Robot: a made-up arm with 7 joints. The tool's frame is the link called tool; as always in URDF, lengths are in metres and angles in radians.
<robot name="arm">
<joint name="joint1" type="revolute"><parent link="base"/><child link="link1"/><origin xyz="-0.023 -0.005 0.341" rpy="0 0 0"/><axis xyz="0.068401 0.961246 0.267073"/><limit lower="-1.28" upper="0.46" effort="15" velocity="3.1"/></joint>
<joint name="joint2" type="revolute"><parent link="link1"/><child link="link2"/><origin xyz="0.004 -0.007 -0.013" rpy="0 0 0"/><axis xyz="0.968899 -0.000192 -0.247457"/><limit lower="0.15" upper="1.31" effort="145" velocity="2.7"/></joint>
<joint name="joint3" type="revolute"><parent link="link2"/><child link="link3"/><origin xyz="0.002 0.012 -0.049" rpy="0 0 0"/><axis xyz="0.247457 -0.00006 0.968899"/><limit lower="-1.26" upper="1.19" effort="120" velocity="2.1"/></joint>
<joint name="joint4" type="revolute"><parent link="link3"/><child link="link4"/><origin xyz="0.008 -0.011 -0.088" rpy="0 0 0"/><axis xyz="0.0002 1 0.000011"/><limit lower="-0.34" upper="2.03" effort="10" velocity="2"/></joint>
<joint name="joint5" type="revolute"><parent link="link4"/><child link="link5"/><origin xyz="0.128 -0.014 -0.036" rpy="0 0 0"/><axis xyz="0.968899 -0.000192 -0.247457"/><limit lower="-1.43" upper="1.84" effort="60" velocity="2.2"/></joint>
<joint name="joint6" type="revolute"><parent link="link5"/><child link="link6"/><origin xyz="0.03 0.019 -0.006" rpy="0 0 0"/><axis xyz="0.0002 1 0.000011"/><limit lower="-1.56" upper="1.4" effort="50" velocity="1"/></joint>
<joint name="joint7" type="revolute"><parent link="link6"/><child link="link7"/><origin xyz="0.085 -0.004 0.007" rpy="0 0 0"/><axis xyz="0.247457 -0.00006 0.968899"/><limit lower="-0.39" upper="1.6" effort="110" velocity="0.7"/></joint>
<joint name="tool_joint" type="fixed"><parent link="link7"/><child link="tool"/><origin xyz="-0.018 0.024 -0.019" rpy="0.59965 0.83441 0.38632"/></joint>
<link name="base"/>
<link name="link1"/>
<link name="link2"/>
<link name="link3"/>
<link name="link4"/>
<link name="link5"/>
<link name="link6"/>
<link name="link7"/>
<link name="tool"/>
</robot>
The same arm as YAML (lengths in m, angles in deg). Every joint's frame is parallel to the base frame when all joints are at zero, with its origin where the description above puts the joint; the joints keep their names.
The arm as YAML. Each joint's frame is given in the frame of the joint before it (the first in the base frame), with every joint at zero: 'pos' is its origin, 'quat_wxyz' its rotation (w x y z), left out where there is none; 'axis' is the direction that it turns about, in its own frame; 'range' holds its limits. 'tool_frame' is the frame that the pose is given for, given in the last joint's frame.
length_unit: m
angle_unit: deg
joints:
  - joint: joint1
    pos: [-0.023, -0.005, 0.341]
    axis: [0.068403, 0.961235, 0.26711]
    range: [-73.34, 26.36]
  - joint: joint2
    pos: [0.004, -0.007, -0.013]
    axis: [0.968889, -0.0002, -0.247497]
    range: [8.59, 75.06]
  - joint: joint3
    pos: [0.002, 0.012, -0.049]
    axis: [0.247497, -0.0001, 0.968889]
    range: [-72.19, 68.18]
  - joint: joint4
    pos: [0.008, -0.011, -0.088]
    axis: [0.0002, 1.0, 0.0]
    range: [-19.48, 116.31]
  - joint: joint5
    pos: [0.128, -0.014, -0.036]
    axis: [0.968889, -0.0002, -0.247497]
    range: [-81.93, 105.42]
  - joint: joint6
    pos: [0.03, 0.019, -0.006]
    axis: [0.0002, 1.0, 0.0]
    range: [-89.38, 80.21]
  - joint: joint7
    pos: [0.085, -0.004, 0.007]
    axis: [0.247497, -0.0001, 0.968889]
    range: [-22.35, 91.67]
tool_frame:
  pos: [-0.018, 0.024, -0.019]
  quat_wxyz: [0.88017, 0.190684, 0.431763, 0.050213]

